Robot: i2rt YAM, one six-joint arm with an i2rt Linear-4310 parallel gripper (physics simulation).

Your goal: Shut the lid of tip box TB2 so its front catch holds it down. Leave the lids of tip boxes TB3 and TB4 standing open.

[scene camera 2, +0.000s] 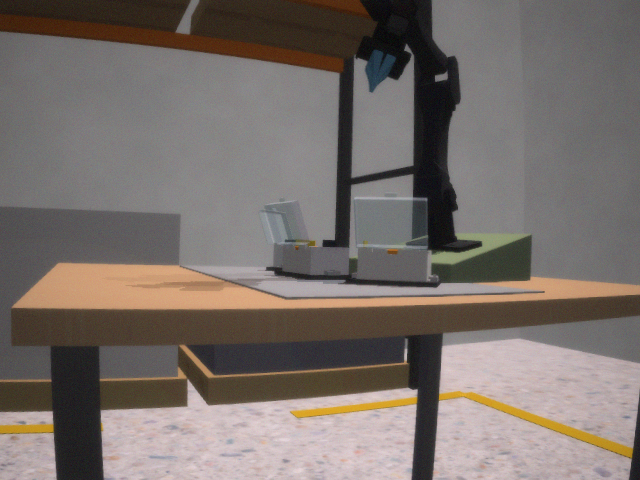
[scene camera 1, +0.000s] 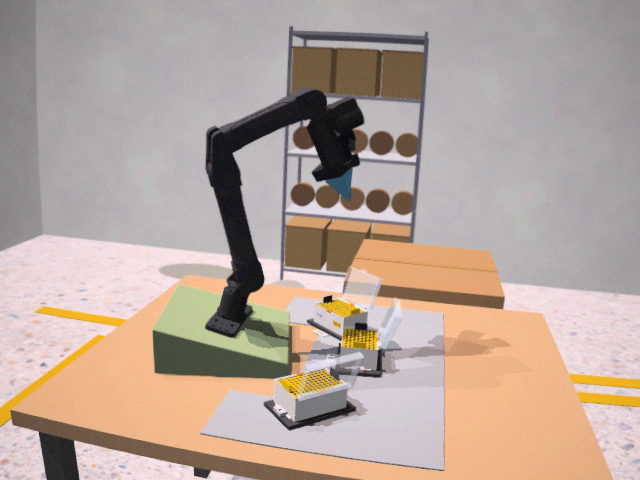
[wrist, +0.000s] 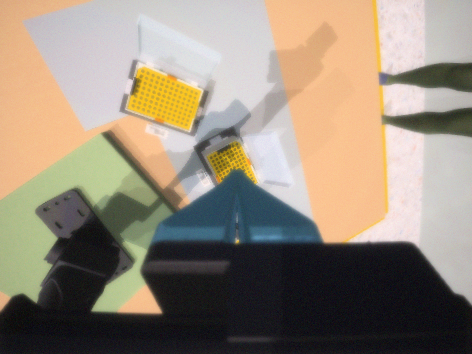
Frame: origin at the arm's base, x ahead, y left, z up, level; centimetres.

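Seen in the pictures: gripper, fingertip midpoint: (scene camera 2: 371,90) (scene camera 1: 349,200) (wrist: 236,177); arm's base, origin of the base link: (scene camera 2: 442,246) (scene camera 1: 229,318) (wrist: 89,239).
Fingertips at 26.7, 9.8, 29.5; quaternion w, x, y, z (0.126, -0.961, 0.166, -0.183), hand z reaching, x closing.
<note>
Offsets run from my fingertips to a thing's top centre, as dx, dy, dz. "spot": to the spot under its first point. Level surfaces: height alone.
Three tip boxes with yellow racks stand on a grey mat {dz -36.4} (scene camera 1: 408,428), all with clear lids open. The far box, TB4 {-1.9, +6.7, -29.8} (scene camera 1: 326,318) (wrist: 165,100), has its lid {spot: +4.3, +12.6, -26.0} (scene camera 1: 363,287) (wrist: 175,45) up. The middle box {spot: +5.9, -38.5, -22.1} (scene camera 1: 356,356) (wrist: 227,157) has its lid {+12.0, -10.9, -21.1} (scene camera 1: 391,325) (wrist: 272,159) leaning outward. The near box (scene camera 1: 320,405) (scene camera 2: 390,266) has its lid (scene camera 2: 387,222) upright; it does not show in the wrist view. The labels of the middle and near boxes are too small to read, so I cannot tell which is TB2. My gripper (scene camera 1: 348,198) (scene camera 2: 371,90) (wrist: 236,177) is shut and empty, high above the boxes.
The arm stands on a green wedge (scene camera 1: 217,356) (wrist: 30,240) on the wooden table {dz -36.7} (scene camera 1: 496,403), left of the boxes. A brown carton (scene camera 1: 429,258) and a shelf rack (scene camera 1: 420,134) stand beyond the table. A person's legs (wrist: 435,77) show at the right in the wrist view.
</note>
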